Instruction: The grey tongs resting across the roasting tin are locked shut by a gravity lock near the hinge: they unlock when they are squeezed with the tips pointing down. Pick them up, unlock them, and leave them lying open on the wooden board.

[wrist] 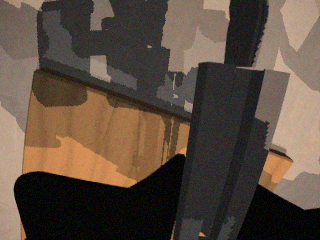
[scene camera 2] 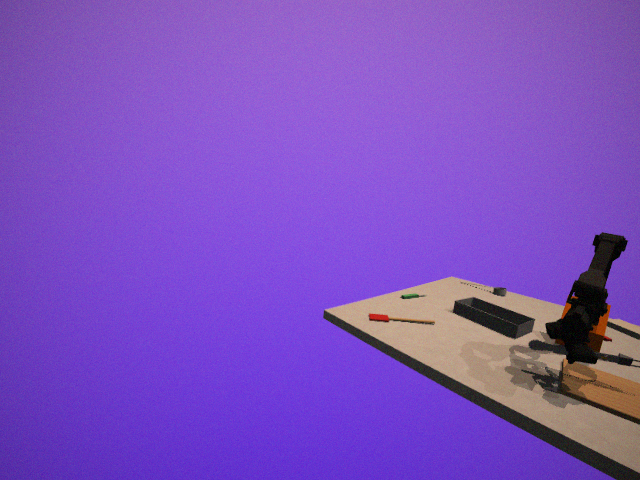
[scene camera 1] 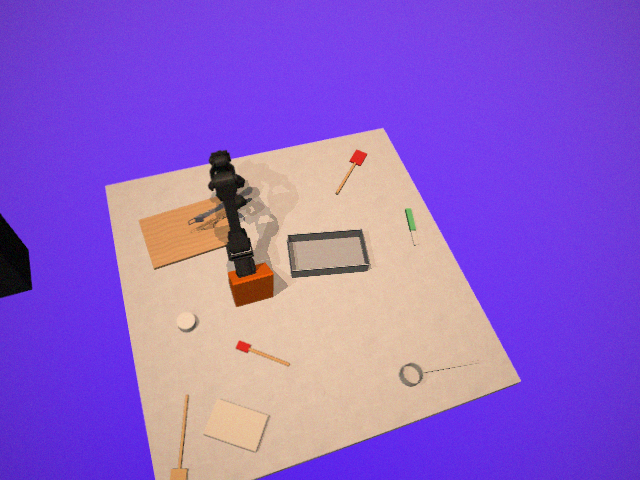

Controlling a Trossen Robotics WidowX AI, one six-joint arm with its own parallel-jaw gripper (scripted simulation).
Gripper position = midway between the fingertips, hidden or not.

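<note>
The gripper [scene camera 2: 568, 361] is visible, and the wrist view has it [wrist: 195, 163] too. A wooden board [scene camera 1: 169, 238] is part of the scene as well, with the board [wrist: 75, 128] visible again from the wrist. There is also a grey roasting tin [scene camera 1: 332, 252], and scene camera 2 has the tin [scene camera 2: 506, 321] as well.
</note>
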